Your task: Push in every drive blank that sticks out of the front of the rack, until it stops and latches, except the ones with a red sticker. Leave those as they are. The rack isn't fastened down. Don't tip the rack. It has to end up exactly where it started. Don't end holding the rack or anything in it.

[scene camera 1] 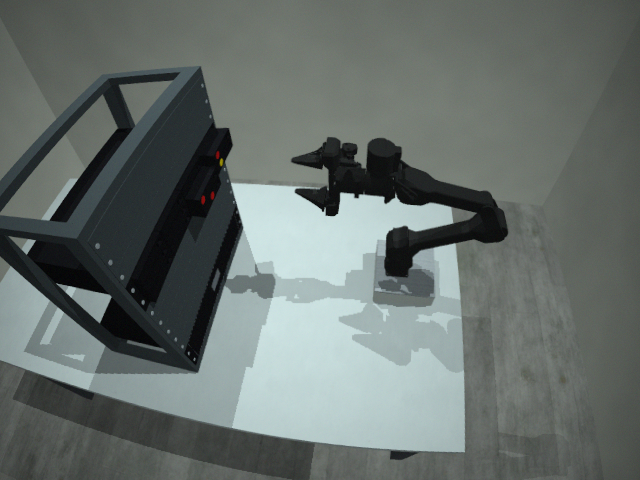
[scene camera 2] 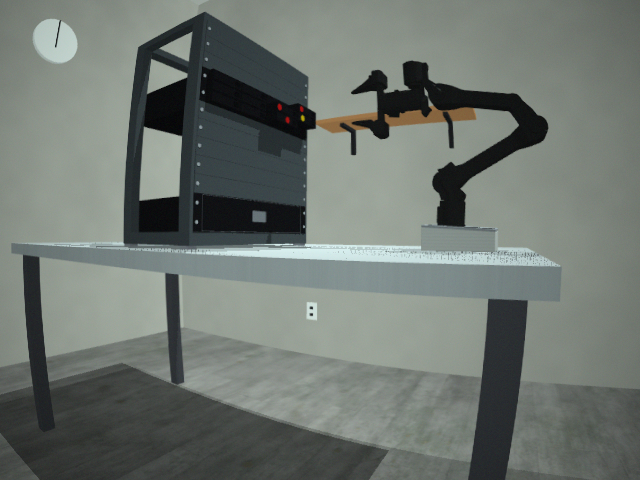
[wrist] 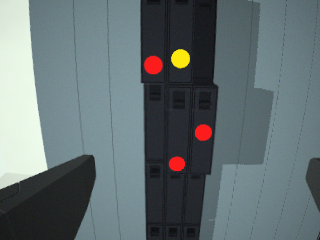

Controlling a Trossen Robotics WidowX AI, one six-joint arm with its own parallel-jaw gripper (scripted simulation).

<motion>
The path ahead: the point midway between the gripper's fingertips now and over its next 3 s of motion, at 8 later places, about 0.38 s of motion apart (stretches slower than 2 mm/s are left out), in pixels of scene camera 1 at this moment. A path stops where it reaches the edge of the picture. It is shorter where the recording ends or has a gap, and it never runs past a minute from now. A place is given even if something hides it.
My gripper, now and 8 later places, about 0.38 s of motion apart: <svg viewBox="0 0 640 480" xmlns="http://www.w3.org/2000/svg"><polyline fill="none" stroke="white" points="293,175 307,180 314,183 314,184 310,182 299,177 284,174 267,168 253,163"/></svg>
</motion>
